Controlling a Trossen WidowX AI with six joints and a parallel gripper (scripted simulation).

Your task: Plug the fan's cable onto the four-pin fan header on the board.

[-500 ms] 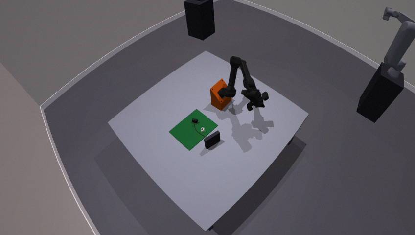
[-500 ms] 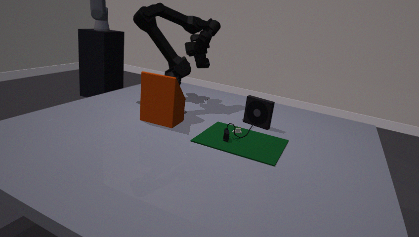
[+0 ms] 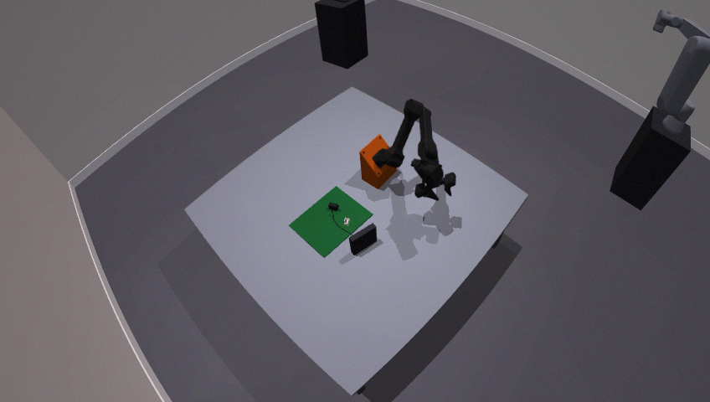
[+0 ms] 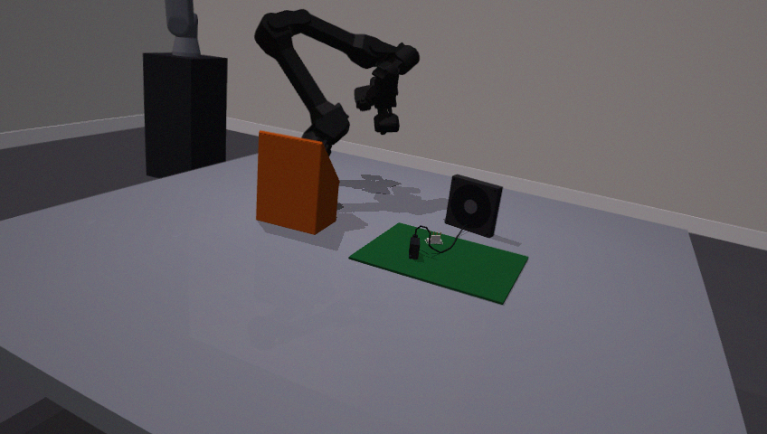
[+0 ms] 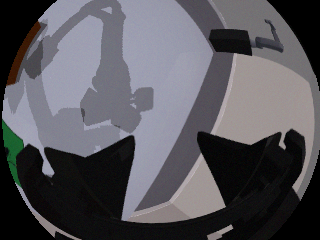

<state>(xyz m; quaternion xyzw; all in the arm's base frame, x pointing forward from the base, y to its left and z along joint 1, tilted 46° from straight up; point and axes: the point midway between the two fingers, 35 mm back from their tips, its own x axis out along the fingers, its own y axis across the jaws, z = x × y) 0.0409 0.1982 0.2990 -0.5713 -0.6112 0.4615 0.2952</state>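
Now: gripper tip 24 cm short of the dark plug, 43 cm to the left of it and 15 cm above it. The rest, counted from my gripper tip: green board 30 cm ahead, 41 cm to the right, 18 cm below; then black fan 31 cm ahead, 21 cm to the right, 11 cm below.
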